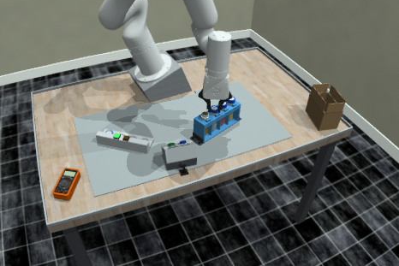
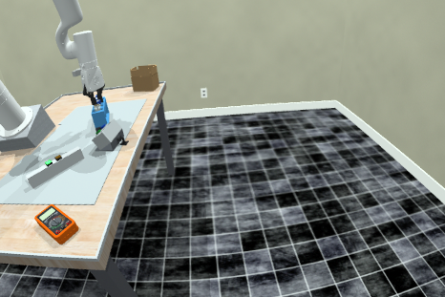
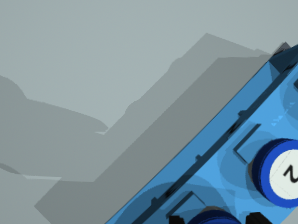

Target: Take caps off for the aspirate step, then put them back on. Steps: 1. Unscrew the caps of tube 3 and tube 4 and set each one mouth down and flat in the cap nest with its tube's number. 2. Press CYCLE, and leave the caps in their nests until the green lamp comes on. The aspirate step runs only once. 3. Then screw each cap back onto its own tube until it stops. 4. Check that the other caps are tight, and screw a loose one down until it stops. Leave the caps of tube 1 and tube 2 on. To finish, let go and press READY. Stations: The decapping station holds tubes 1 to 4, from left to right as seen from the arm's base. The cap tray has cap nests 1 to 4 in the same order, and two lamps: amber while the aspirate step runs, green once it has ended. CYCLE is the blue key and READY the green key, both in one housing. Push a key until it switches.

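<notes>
Now: the blue-and-white cap 420 mm to the right of my hand, 120 mm below it and 110 mm behind it. Round my hand: green key 210 mm to the right, 90 mm ahead, 60 mm below; blue key 170 mm to the right, 90 mm ahead, 60 mm below; key housing 190 mm to the right, 110 mm ahead, 80 mm below.
</notes>
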